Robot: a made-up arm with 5 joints. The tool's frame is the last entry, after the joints.
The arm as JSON. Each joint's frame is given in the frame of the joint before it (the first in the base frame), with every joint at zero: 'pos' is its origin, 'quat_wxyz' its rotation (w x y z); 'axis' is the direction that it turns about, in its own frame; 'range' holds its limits. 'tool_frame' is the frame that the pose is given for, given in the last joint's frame.
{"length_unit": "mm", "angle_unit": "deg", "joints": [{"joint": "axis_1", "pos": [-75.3, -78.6, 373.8], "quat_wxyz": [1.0, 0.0, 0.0, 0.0], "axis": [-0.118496, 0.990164, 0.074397], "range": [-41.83, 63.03]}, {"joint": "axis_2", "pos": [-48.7, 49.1, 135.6], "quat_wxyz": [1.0, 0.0, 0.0, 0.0], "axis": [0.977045, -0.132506, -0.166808], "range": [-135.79, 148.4]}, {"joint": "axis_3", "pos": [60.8, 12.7, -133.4], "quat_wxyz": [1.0, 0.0, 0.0, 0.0], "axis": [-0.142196, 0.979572, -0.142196], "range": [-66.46, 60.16]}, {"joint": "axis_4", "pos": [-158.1, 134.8, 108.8], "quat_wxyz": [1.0, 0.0, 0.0, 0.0], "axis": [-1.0, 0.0, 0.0], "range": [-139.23, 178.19]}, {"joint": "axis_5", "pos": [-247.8, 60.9, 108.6], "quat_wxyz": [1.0, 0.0, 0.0, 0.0], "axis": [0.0, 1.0, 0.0], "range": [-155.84, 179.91]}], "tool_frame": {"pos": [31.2, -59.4, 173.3], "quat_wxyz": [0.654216, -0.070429, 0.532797, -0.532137]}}
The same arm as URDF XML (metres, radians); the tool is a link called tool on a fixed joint. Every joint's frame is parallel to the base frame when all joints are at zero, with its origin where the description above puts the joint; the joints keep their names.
<robot name="arm">
  <joint name="axis_1" type="revolute">
    <parent link="base"/>
    <child link="link1"/>
    <origin xyz="-0.0753 -0.0786 0.3738" rpy="0.0000 0.0000 0.0000"/>
    <axis xyz="-0.118496 0.990164 0.074397"/>
    <limit lower="-0.7301" upper="1.1001"/>
  </joint>
  <joint name="axis_2" type="revolute">
    <parent link="link1"/>
    <child link="link2"/>
    <origin xyz="-0.0487 0.0491 0.1356" rpy="0.0000 0.0000 0.0000"/>
    <axis xyz="0.977045 -0.132506 -0.166808"/>
    <limit lower="-2.3700" upper="2.5901"/>
  </joint>
  <joint name="axis_3" type="revolute">
    <parent link="link2"/>
    <child link="link3"/>
    <origin xyz="0.0608 0.0127 -0.1334" rpy="0.0000 0.0000 0.0000"/>
    <axis xyz="-0.142196 0.979572 -0.142196"/>
    <limit lower="-1.1599" upper="1.0500"/>
  </joint>
  <joint name="axis_4" type="revolute">
    <parent link="link3"/>
    <child link="link4"/>
    <origin xyz="-0.1581 0.1348 0.1088" rpy="0.0000 0.0000 0.0000"/>
    <axis xyz="-1 0 0"/>
    <limit lower="-2.4300" upper="3.1100"/>
  </joint>
  <joint name="axis_5" type="revolute">
    <parent link="link4"/>
    <child link="link5"/>
    <origin xyz="-0.2478 0.0609 0.1086" rpy="0.0000 0.0000 0.0000"/>
    <axis xyz="0 1 0"/>
    <limit lower="-2.7199" upper="3.1400"/>
  </joint>
  <joint name="tool_fixed" type="fixed">
    <parent link="link5"/>
    <child link="tool"/>
    <origin xyz="0.0312 -0.0594 0.1733" rpy="-1.0010 0.6715 -1.7429"/>
  </joint>
  <link name="base"/>
  <link name="link1"/>
  <link name="link2"/>
  <link name="link3"/>
  <link name="link4"/>
  <link name="link5"/>
  <link name="tool"/>
</robot>

